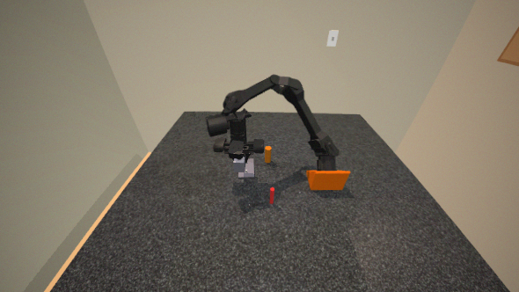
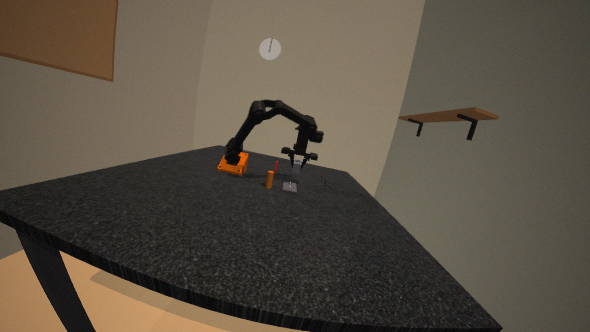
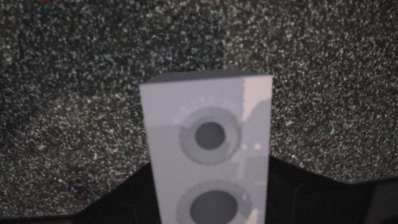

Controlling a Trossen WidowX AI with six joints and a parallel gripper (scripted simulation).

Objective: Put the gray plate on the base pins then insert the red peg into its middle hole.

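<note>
Right now my gripper tip is 10 mm past the gray base, 60 mm to the left of it and 80 mm above it. The rest, counted from my gripper tip: red peg: 130 mm behind, 120 mm to the left, 50 mm below; then gray plate: 30 mm above; then orange cylinder: 110 mm behind, 110 mm to the right, 50 mm below.
</note>
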